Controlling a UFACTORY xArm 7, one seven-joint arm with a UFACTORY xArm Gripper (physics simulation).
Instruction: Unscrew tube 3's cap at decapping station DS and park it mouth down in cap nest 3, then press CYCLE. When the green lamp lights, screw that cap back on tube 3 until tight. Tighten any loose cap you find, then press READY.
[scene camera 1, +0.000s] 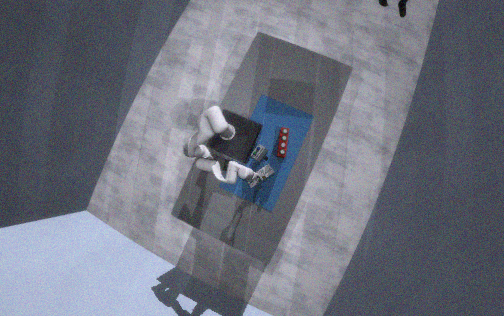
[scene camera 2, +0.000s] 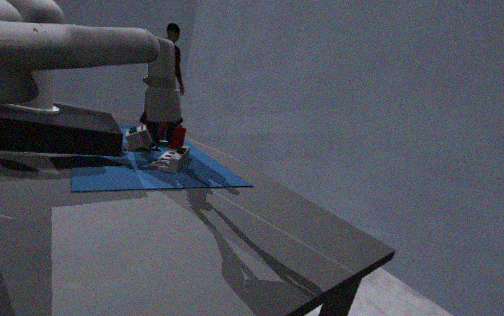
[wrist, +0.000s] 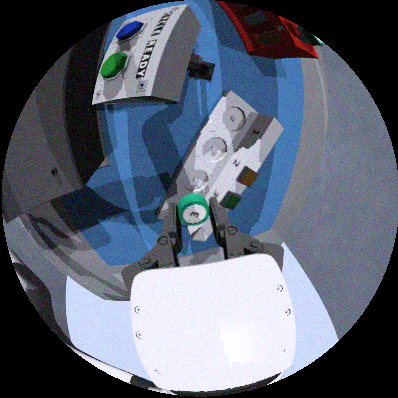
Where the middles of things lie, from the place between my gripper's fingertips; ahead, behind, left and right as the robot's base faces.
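Grey box with buttons (wrist: 158, 55): from my hand, 170 mm to the left, 10 mm behind, 30 mm below.
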